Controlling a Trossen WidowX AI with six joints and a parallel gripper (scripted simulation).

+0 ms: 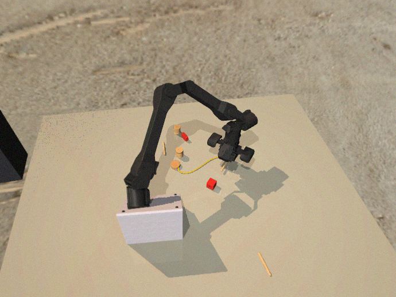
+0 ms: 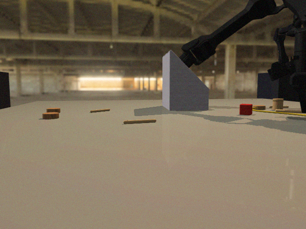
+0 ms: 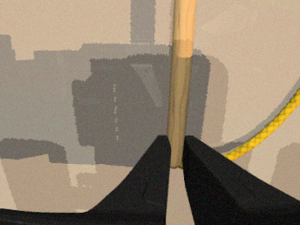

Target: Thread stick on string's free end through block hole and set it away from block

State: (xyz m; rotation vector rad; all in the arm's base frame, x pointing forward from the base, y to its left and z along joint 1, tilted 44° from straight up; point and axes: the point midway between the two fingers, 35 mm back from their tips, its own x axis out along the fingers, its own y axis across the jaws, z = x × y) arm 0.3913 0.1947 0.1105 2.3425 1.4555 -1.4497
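The red cube is 100 mm behind my gripper tip and 100 mm to the right of it. Round my gripper tip: round wooden button (220 mm behind, 30 mm to the left, 10 mm below).
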